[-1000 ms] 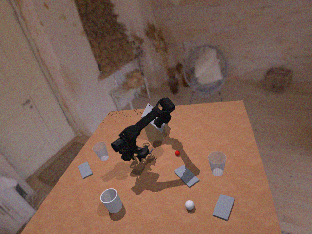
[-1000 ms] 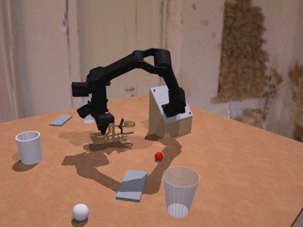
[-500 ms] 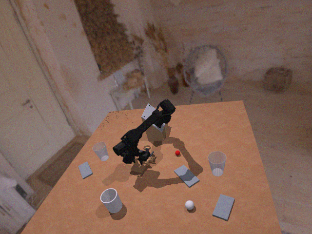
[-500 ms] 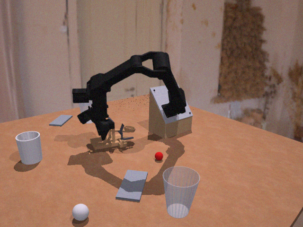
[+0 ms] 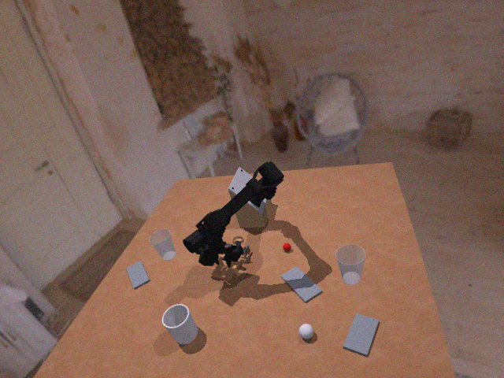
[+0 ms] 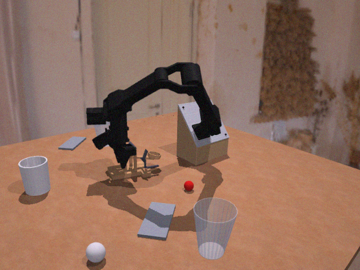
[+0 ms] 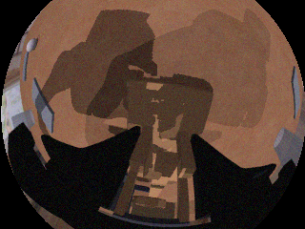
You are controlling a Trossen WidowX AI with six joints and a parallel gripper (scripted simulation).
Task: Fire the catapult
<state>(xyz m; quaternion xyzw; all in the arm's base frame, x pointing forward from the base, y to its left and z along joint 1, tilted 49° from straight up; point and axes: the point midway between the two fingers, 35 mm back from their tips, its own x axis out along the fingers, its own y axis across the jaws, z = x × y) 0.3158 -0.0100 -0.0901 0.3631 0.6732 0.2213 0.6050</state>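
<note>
My gripper tip is 230 mm to the right of the red ball, 120 mm past it and 20 mm above it. From my gripper tip the other things lie so: white ball 340 mm to the left, 250 mm ahead, 10 mm below; then white mug 280 mm ahead, 60 mm to the right; then wooden catapult 60 mm behind, 30 mm to the left, 20 mm above.
</note>
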